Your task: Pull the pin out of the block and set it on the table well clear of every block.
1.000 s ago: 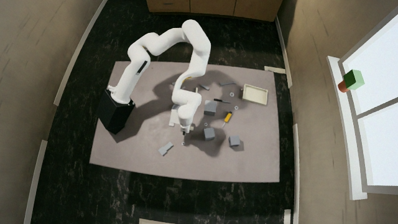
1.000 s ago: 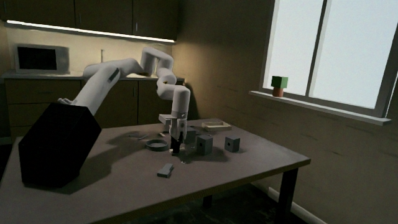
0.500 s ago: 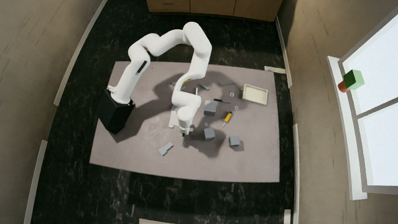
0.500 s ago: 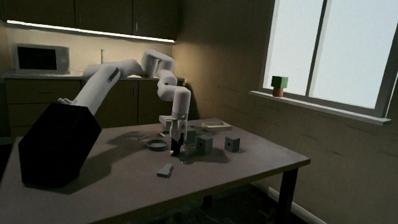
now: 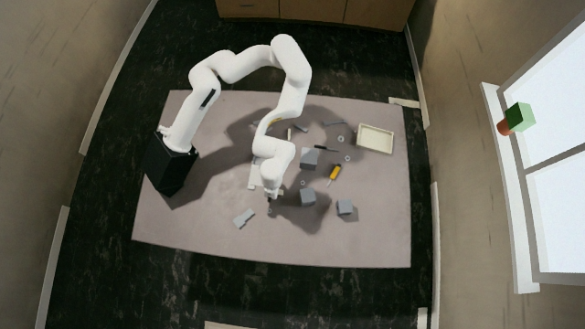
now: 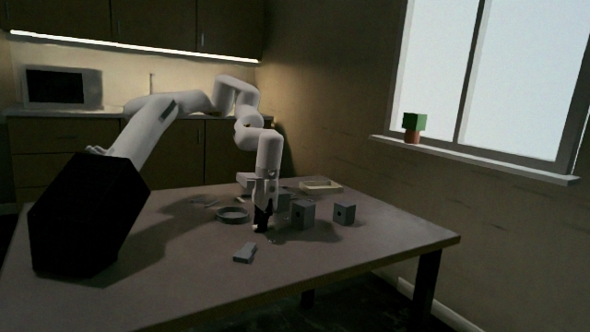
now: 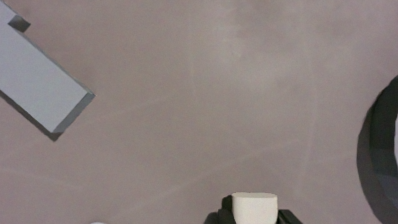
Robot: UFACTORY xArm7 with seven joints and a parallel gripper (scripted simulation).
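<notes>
The round grey dish lies 50 mm behind my hand, 120 mm to the left of it and 20 mm below it. From my hand the other things lie so: cream tray 420 mm ahead, 320 mm to the left, 20 mm below.
</notes>
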